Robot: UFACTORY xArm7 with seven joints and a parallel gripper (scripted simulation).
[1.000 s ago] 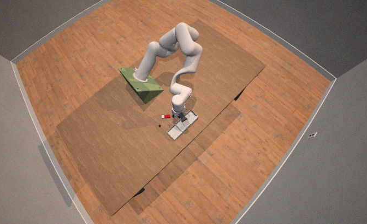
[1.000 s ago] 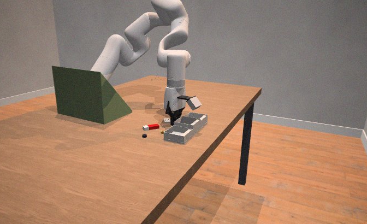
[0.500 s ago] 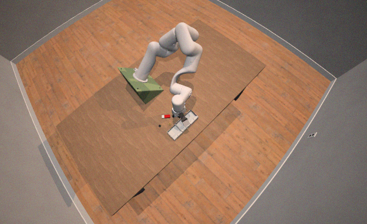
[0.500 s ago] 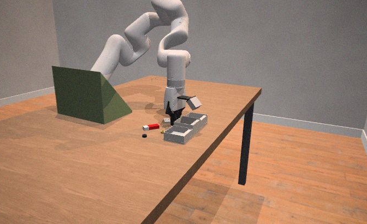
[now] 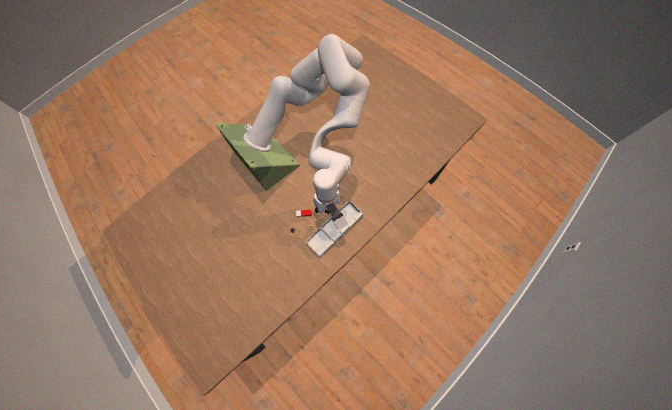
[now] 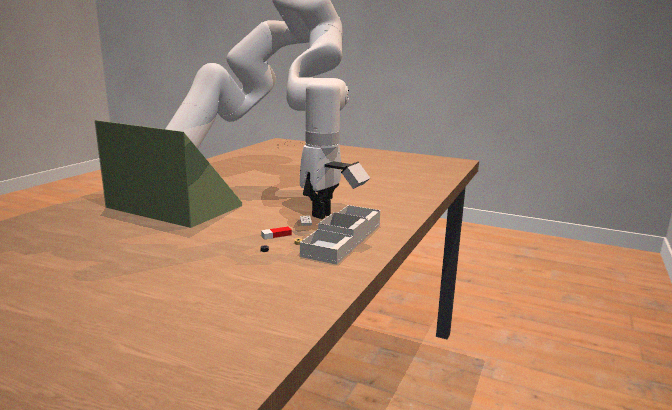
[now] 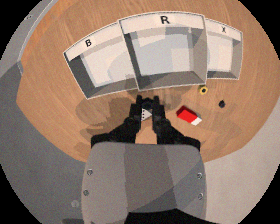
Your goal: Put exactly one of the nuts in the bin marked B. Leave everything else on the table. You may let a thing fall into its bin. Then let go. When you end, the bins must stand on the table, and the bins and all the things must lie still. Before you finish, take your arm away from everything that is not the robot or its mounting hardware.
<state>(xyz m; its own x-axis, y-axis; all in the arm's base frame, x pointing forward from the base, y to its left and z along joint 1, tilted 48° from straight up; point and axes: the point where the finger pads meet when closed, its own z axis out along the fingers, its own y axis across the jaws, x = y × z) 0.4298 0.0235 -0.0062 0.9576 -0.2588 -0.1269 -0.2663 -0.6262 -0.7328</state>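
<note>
My gripper is now 5 cm past the white die, 3 cm to the right of it and 5 cm above it. From my hand the other things lie so: yellow nut 1 cm behind, 10 cm to the right, 5 cm below.
</note>
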